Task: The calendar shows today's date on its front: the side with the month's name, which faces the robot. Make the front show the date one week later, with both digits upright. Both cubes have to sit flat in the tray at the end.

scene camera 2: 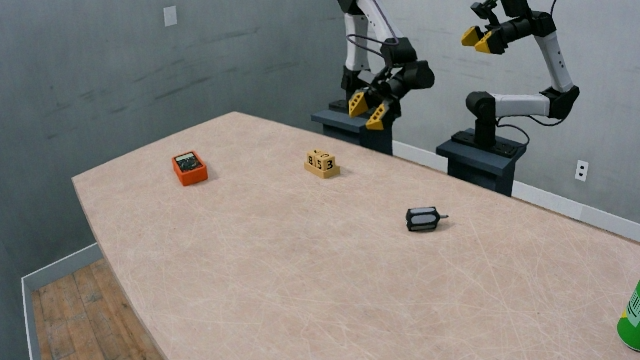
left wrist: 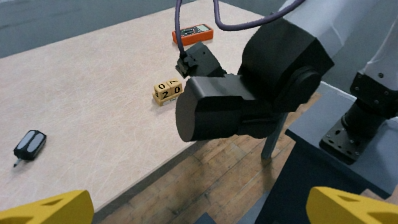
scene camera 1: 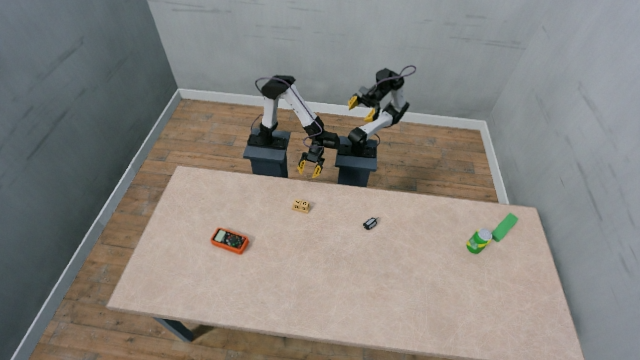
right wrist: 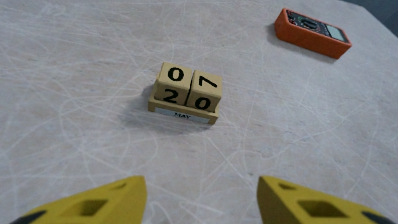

Labels:
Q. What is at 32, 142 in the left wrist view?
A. A dark grey device.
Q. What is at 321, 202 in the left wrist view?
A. My left gripper.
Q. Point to a calendar tray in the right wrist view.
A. At 157, 106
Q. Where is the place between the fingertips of my left gripper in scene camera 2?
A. At 468, 45

